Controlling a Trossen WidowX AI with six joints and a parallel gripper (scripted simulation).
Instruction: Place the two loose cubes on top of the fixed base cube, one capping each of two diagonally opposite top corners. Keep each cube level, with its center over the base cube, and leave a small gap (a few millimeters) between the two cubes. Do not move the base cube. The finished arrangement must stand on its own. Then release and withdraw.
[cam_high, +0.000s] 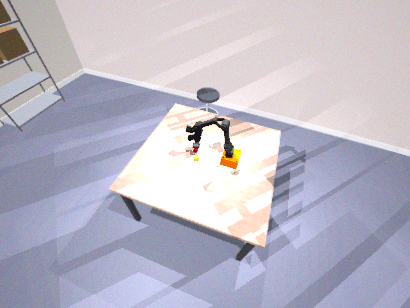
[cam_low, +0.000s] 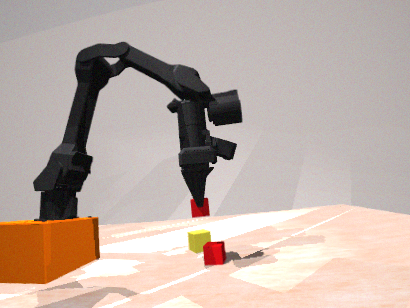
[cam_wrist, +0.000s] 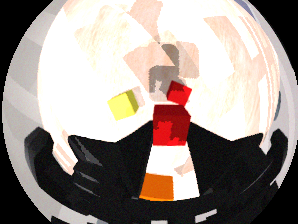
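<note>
The yellow base cube lies 10 mm behind my gripper tip, 80 mm to the left of it and 80 mm below it.
</note>
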